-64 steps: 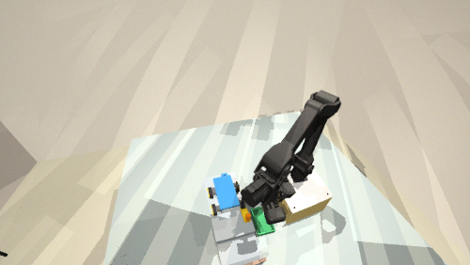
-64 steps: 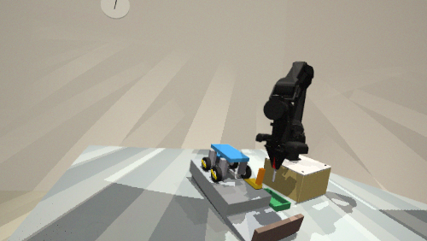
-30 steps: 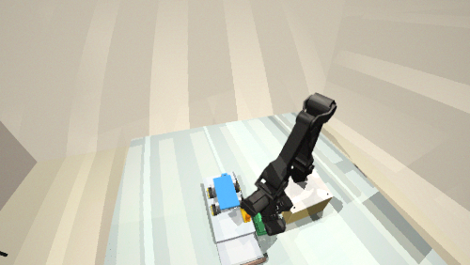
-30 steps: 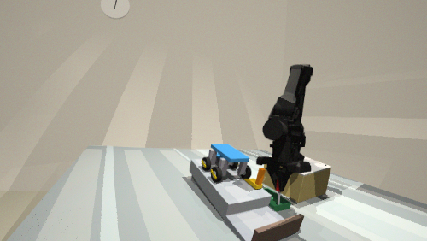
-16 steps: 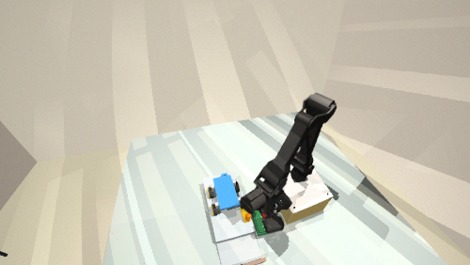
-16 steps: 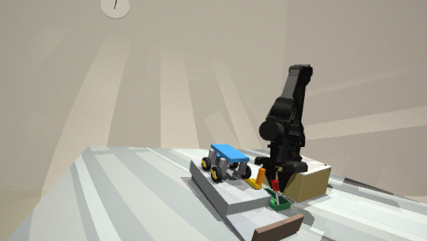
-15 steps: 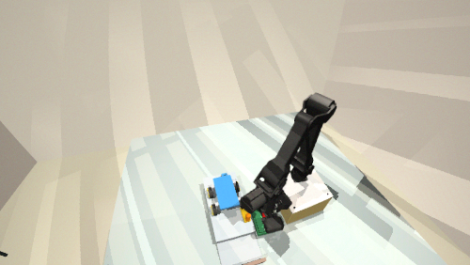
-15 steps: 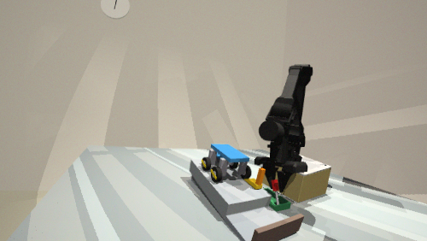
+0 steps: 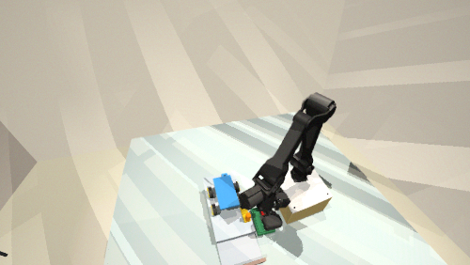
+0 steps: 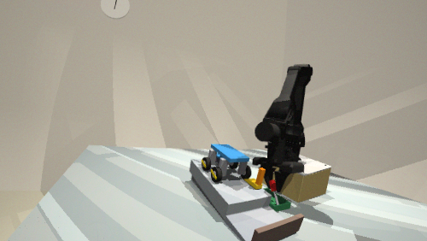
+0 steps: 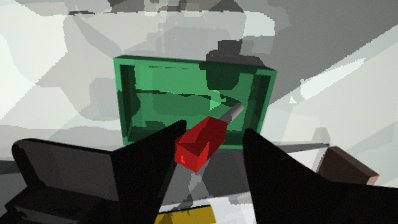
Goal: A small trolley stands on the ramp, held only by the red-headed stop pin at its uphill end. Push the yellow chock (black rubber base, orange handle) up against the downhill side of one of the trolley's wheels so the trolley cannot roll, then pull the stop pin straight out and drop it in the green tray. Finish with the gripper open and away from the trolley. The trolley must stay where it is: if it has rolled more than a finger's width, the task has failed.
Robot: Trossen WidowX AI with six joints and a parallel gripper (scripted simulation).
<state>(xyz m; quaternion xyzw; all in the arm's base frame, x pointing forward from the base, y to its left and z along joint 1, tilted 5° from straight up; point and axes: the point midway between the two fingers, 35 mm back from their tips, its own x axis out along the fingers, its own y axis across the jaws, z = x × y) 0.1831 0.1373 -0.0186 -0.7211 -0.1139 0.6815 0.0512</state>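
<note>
Now: gripper tip 5 cm above the green tray and 1 cm to the left of it. Also, from my gripper tip: red-headed stop pin: right at my gripper tip; then yellow chock: 7 cm ahead, 4 cm above, 2 cm to the right; then grey ramp: 14 cm ahead, 8 cm to the right.
</note>
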